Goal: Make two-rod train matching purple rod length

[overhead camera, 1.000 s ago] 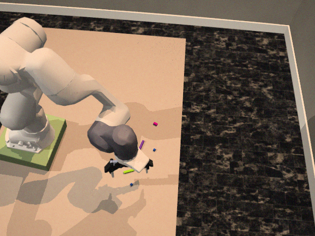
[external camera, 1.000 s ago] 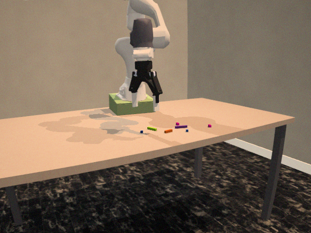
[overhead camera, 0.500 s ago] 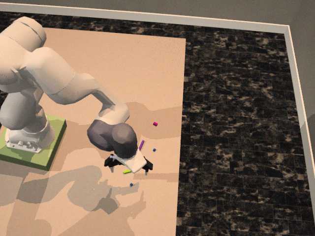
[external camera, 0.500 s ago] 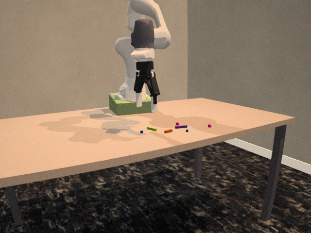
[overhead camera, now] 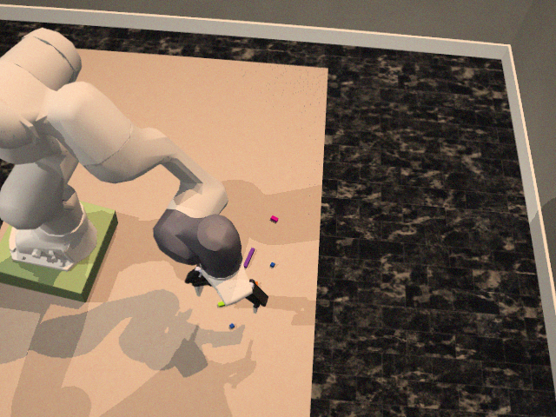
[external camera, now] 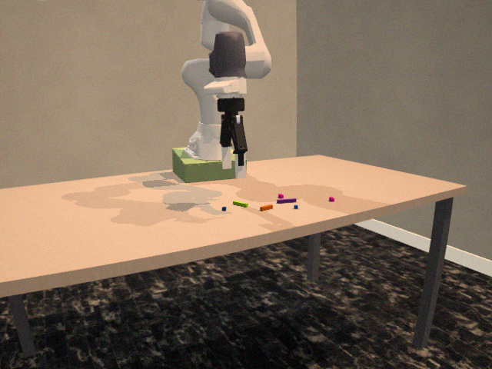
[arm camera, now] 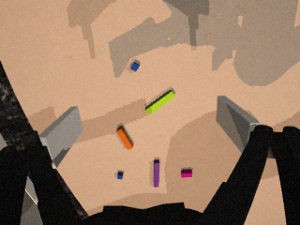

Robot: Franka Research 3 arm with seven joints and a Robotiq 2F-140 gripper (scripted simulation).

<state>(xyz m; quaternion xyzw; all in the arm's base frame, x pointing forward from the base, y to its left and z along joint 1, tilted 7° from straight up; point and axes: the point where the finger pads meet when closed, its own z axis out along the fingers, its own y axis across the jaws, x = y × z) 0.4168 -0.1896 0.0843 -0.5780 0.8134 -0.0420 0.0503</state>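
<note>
Now: the lime rod 11 cm below my hand, 3 cm to the left of it and 1 cm behind it. Round my hand: orange rod 11 cm below, 7 cm ahead, 6 cm to the left; then purple rod 16 cm to the left, 11 cm below, 5 cm ahead.
</note>
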